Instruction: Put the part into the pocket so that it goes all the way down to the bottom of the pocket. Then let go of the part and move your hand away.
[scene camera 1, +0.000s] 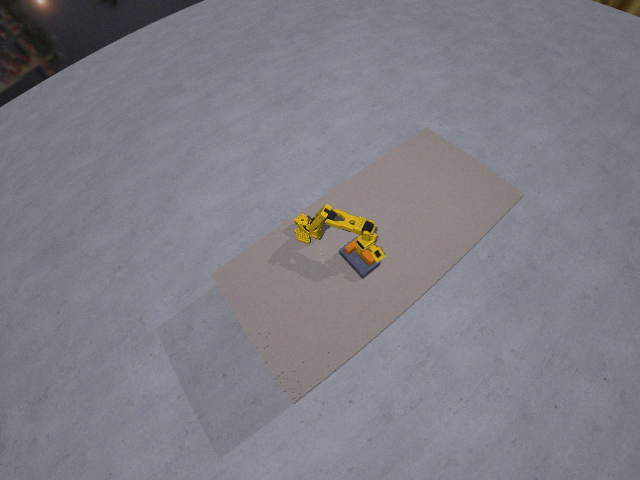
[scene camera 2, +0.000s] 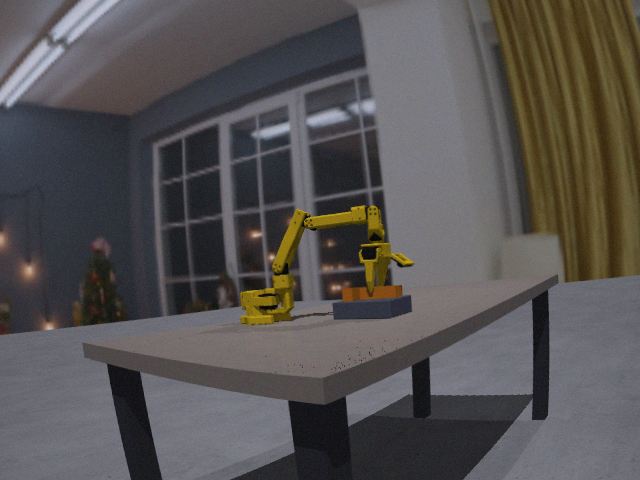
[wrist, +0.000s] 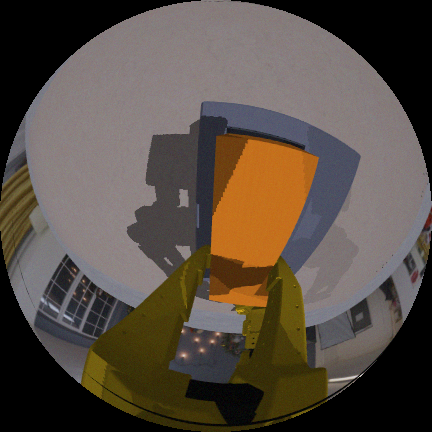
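Where they show: hand, tool point: (scene camera 1: 366, 248) (scene camera 2: 379, 288) (wrist: 212, 254); arm's base, link origin: (scene camera 1: 311, 235) (scene camera 2: 273, 321).
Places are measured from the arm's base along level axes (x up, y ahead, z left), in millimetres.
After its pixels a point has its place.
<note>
The orange part (scene camera 1: 350, 248) {x 63, y 175, z 64 mm} (scene camera 2: 389, 292) {x 47, y 253, z 82 mm} (wrist: 265, 200) {x 60, y 249, z 96 mm} is a long block held level at the blue-grey pocket block (scene camera 1: 361, 270) {x 36, y 261, z 44 mm} (scene camera 2: 361, 310) {x 18, y 212, z 35 mm} (wrist: 336, 157) {x 36, y 270, z 56 mm}. In scene camera 2 its upper portion stands above the block's top; its underside is hidden behind the near wall. In the wrist view the part covers most of the pocket, and a thin dark slit of the pocket (wrist: 265, 136) shows past its far end. How deep it sits cannot be told. My gripper (scene camera 1: 359, 251) (scene camera 2: 374, 290) {x 55, y 212, z 111 mm} (wrist: 243, 260) {x 55, y 212, z 111 mm} points down and is shut on the part, with one jaw on each side.
The pocket block stands on the beige table top (scene camera 1: 439, 180) {x 0, y 155, z 628 mm} (scene camera 2: 217, 351) {x 0, y 204, z -345 mm}. The yellow arm base (scene camera 1: 303, 235) {x 18, y -13, z -28 mm} (scene camera 2: 258, 308) {x 32, y -26, z -15 mm} stands on the table near one long edge, to the left of the block in both scene views.
</note>
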